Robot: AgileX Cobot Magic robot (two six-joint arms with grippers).
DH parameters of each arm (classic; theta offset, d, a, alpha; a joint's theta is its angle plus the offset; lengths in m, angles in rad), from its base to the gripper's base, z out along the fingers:
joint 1: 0 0.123 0 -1.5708
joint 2: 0.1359 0 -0.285 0
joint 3: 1.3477 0 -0.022 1.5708
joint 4: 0 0.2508 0 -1.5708
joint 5: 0 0 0.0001 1.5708
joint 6: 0 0.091 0 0
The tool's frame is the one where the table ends.
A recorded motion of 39 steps. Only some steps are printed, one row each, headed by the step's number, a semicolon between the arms.
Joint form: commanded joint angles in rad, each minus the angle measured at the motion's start. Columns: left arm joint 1, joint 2, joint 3, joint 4, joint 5, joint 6; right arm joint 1, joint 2, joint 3, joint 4, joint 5, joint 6.
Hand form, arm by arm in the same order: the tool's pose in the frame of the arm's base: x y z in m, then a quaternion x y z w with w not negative. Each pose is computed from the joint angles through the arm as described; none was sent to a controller.
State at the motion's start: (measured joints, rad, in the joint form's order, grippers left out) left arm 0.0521 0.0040 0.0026 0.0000 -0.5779 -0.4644; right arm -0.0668 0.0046 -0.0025 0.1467 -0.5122 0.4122
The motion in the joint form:
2: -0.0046 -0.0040 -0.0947 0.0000 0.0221 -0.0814; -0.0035 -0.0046 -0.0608 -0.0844 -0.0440 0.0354
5: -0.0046 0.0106 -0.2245 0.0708 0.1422 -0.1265; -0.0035 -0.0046 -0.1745 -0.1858 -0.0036 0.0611
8: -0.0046 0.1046 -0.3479 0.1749 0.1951 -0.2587; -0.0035 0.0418 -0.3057 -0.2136 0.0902 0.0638
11: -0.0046 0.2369 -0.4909 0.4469 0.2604 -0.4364; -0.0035 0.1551 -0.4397 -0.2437 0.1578 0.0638
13: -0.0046 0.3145 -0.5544 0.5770 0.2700 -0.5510; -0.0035 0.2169 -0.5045 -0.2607 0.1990 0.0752
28: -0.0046 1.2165 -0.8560 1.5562 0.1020 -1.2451; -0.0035 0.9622 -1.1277 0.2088 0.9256 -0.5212
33: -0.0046 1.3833 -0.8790 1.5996 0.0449 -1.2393; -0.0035 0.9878 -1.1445 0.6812 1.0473 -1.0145
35: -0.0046 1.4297 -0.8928 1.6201 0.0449 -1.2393; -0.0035 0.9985 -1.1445 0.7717 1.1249 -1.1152
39: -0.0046 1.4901 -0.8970 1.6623 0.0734 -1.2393; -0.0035 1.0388 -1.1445 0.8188 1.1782 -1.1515
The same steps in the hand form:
2: 0.0280 0.0013 0.2889 -0.11862 0.38807 -0.22537 0.88574; 0.0313 -0.0052 0.2799 0.13231 0.39792 0.18705 0.88835
5: 0.0198 -0.0018 0.3201 -0.10258 0.39557 -0.22251 0.88515; 0.0188 0.0004 0.3122 0.08851 0.37511 0.17292 0.90640
8: 0.0239 -0.0048 0.3512 -0.09788 0.41044 -0.24328 0.87337; 0.0134 0.0015 0.3444 0.08138 0.38129 0.16316 0.90630
11: 0.0385 -0.0104 0.3835 -0.05919 0.45558 -0.21785 0.86110; 0.0217 0.0015 0.3772 0.07794 0.40430 0.14962 0.89893
13: 0.0508 -0.0126 0.3972 -0.04821 0.47648 -0.21825 0.85030; 0.0293 0.0011 0.3919 0.08010 0.42170 0.14623 0.89127
28: 0.2661 -0.0290 0.3316 0.06346 0.78456 -0.21907 0.57658; 0.1985 -0.0012 0.4482 0.06292 0.75161 0.10127 0.64874
33: 0.2969 -0.0321 0.2912 0.08076 0.82292 -0.23567 0.51062; 0.2016 0.0201 0.4502 -0.04319 0.75006 0.17005 0.63767
35: 0.3057 -0.0316 0.2806 0.08473 0.83296 -0.23222 0.49506; 0.2020 0.0275 0.4468 -0.08124 0.75474 0.19433 0.62129
39: 0.3155 -0.0288 0.2611 0.08768 0.85217 -0.21312 0.46979; 0.2123 0.0315 0.4377 -0.09500 0.76747 0.21812 0.59531

